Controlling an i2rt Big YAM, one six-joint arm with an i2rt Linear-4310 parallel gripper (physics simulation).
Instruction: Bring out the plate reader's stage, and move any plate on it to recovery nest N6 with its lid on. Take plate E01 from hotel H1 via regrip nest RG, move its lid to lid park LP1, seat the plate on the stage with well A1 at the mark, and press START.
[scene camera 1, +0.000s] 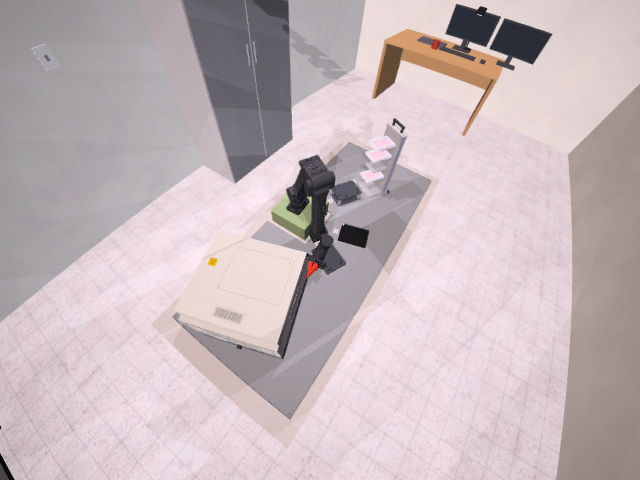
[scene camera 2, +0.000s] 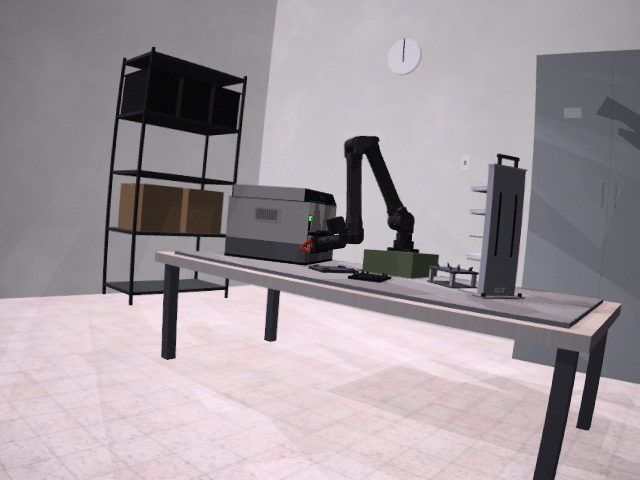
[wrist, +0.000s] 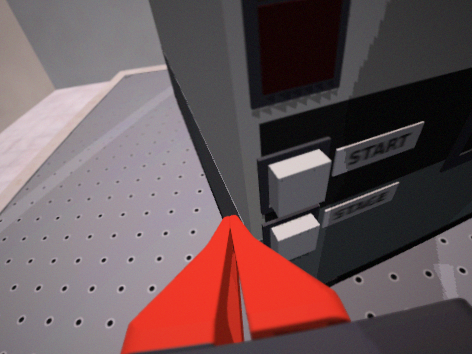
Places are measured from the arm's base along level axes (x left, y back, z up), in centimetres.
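Pixels of known places: gripper, fingertip midpoint: (scene camera 1: 307, 277) (scene camera 2: 300, 247) (wrist: 231, 226); arm's base, link origin: (scene camera 1: 298, 205) (scene camera 2: 403, 251).
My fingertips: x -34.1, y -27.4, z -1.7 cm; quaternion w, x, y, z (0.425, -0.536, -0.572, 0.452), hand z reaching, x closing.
Ahead of a thing's pixels: the offset from my fingertips to its top centre. "pt": to the spot under its first point.
The plate reader @(dx -21.7, dy +13.6, dz +25.0 cm) (scene camera 1: 253, 273) (scene camera 2: 273, 240) is a big pale box. Its front in the wrist view has a white START button @(dx +1.6, dy +2.6, dz +5.1 cm) (wrist: 300, 187) above a smaller white STAGE button @(dx +1.6, dy +2.6, dz +1.9 cm) (wrist: 295, 239). My gripper (scene camera 1: 308, 275) (scene camera 2: 302, 248) (wrist: 231, 226) is shut and empty. Its red tips appear left of the STAGE button, near the reader's front corner; whether they touch anything is unclear. The stage does not show. Hotel H1 (scene camera 1: 394, 161) (scene camera 2: 502, 227) holds several pinkish plates, including a top one @(dx +78.6, dy +0.9, dz +29.0 cm) (scene camera 1: 381, 143). Labels of the plates and nests are unreadable.
A raised dark stand (scene camera 1: 345, 192) (scene camera 2: 454, 269) is beside the hotel. A black low tray @(dx +38.8, dy -7.4, dz -5.5 cm) (scene camera 1: 353, 235) (scene camera 2: 369, 276) and a dark flat nest @(dx +18.7, dy -2.0, dz -5.7 cm) (scene camera 1: 333, 260) (scene camera 2: 330, 268) lie near the arm. The arm stands on a green block (scene camera 1: 292, 223) (scene camera 2: 382, 263). The reader has a dark red display @(pt dx +1.6, dy +2.6, dz +8.4 cm) (wrist: 300, 47).
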